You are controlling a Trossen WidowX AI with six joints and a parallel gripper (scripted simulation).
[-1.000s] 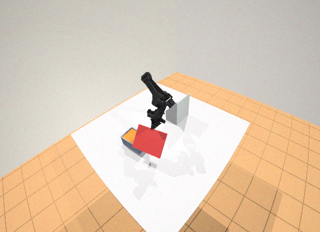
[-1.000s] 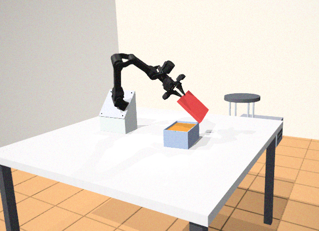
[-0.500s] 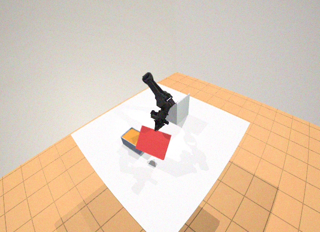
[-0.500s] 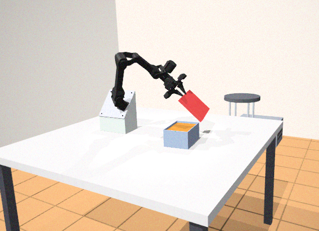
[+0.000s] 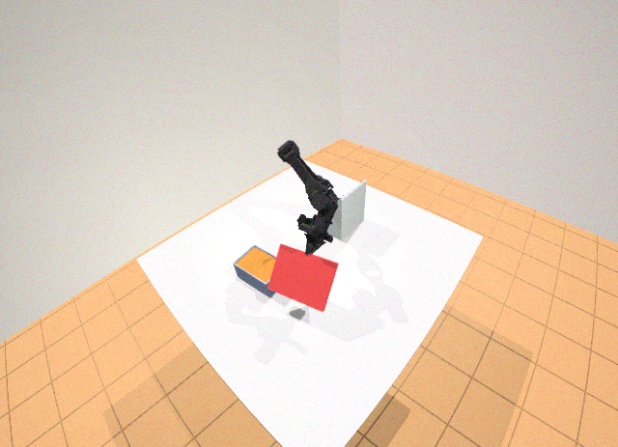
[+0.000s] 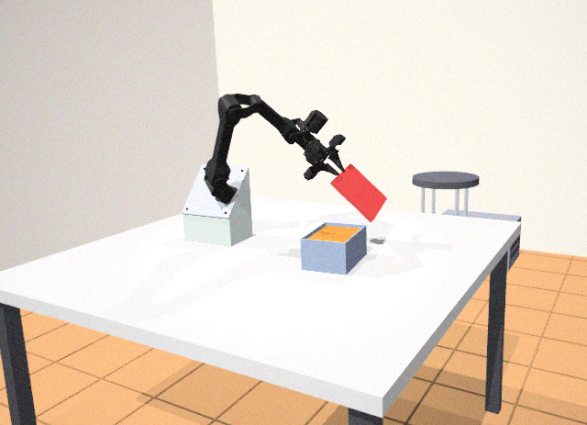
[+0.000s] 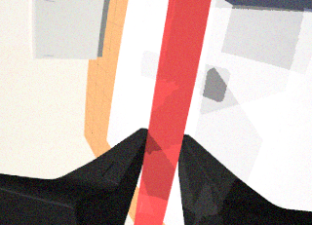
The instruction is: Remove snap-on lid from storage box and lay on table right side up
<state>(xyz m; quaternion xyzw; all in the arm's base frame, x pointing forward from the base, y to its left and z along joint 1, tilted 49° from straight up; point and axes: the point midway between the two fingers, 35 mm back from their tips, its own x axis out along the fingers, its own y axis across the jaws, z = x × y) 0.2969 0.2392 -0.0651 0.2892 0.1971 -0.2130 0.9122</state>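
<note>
Right now my gripper tip is 60 mm short of the red lid, 50 mm above it and 20 mm to the right of it. The rest, counted from my gripper tip: pale blue storage box (210 mm to the right, 180 mm below, 100 mm ahead).
</note>
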